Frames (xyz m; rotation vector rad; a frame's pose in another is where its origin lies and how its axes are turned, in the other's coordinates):
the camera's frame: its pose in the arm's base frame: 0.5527 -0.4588 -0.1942 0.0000 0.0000 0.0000
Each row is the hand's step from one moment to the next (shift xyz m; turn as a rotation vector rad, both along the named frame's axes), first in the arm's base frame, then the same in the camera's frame.
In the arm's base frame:
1: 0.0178 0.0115 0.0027 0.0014 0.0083 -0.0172
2: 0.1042 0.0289 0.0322 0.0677 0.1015 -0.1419
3: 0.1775 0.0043 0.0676 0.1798 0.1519 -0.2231
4: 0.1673 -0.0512 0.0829 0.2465 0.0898 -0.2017
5: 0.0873 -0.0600 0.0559 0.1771 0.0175 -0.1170
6: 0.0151 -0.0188 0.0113 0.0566 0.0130 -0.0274
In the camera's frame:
1: 0.0178 0.0115 0.0027 0.0014 0.0083 -0.0172
2: 0.1042 0.0289 0.0322 0.0677 0.1015 -0.1419
3: 0.1775 0.0043 0.0676 0.1798 0.1519 -0.2231
4: 0.1673 -0.0512 0.0829 0.2465 0.0898 -0.2017
5: 0.0873 -0.0600 0.0559 0.1771 0.0175 -0.1170
6: 0.0151 -0.0188 0.0113 0.0566 0.0130 -0.0274

